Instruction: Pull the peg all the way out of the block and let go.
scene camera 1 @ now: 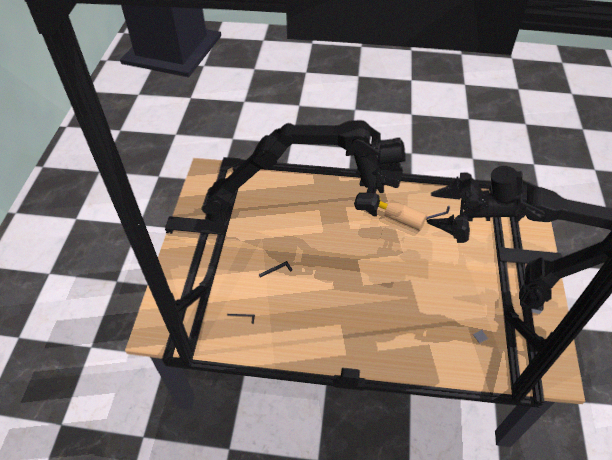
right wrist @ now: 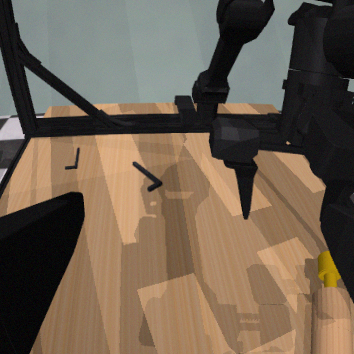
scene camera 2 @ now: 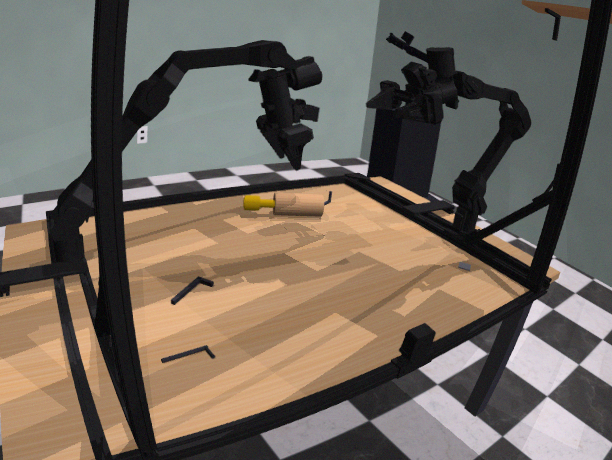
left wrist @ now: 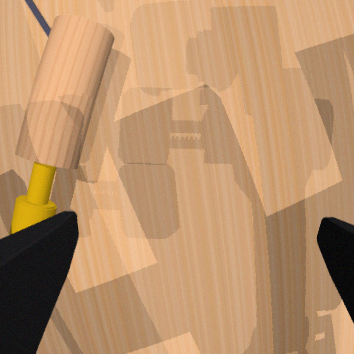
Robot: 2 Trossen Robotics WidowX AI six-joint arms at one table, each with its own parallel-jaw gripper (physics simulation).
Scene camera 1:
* my left gripper
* my right gripper
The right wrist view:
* my left gripper
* my right gripper
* wooden block
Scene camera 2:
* my left gripper
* my right gripper
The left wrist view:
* my left gripper
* wooden block
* yellow peg
